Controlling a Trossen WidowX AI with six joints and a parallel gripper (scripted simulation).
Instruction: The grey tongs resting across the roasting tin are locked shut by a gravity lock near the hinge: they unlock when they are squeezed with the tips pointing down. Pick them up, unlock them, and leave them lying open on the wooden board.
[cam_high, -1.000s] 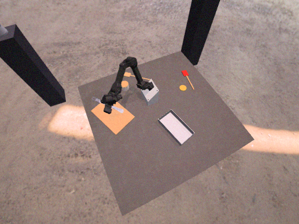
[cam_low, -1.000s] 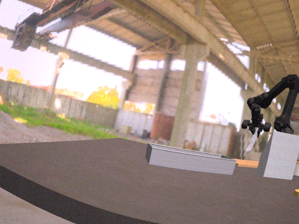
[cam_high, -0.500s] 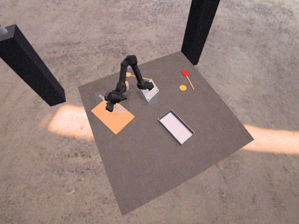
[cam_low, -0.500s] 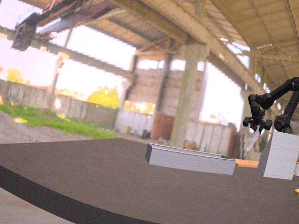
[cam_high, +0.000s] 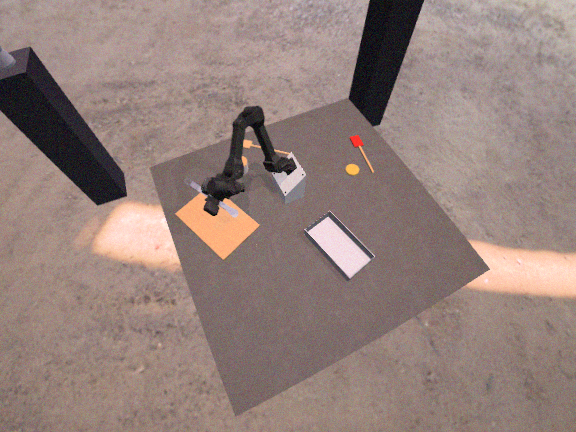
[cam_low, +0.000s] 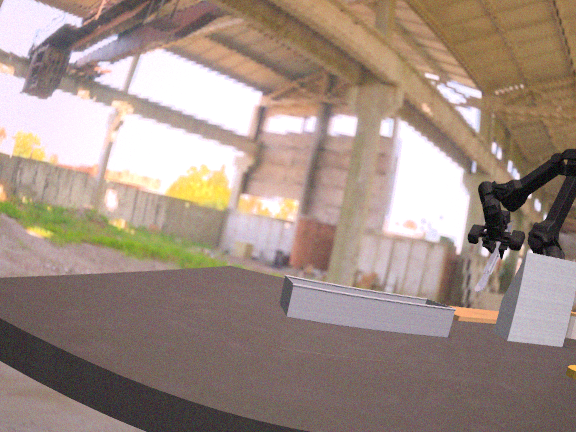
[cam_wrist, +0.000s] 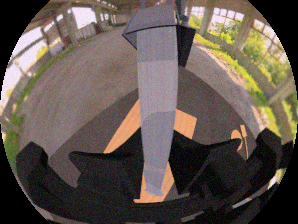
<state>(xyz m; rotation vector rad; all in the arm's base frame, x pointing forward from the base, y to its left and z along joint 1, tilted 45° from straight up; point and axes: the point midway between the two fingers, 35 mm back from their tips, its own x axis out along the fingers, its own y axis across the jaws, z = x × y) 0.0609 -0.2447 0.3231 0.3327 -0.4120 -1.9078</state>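
The wooden board lies 20 mm ahead of my gripper tip, 10 mm to the left of it and 180 mm below it. The rest, counted from my gripper tip: yellow disc 10 mm behind, 780 mm to the left, 180 mm below; roasting tin 360 mm ahead, 500 mm to the left, 160 mm below; lidded jar 240 mm behind, 210 mm to the left, 150 mm below.
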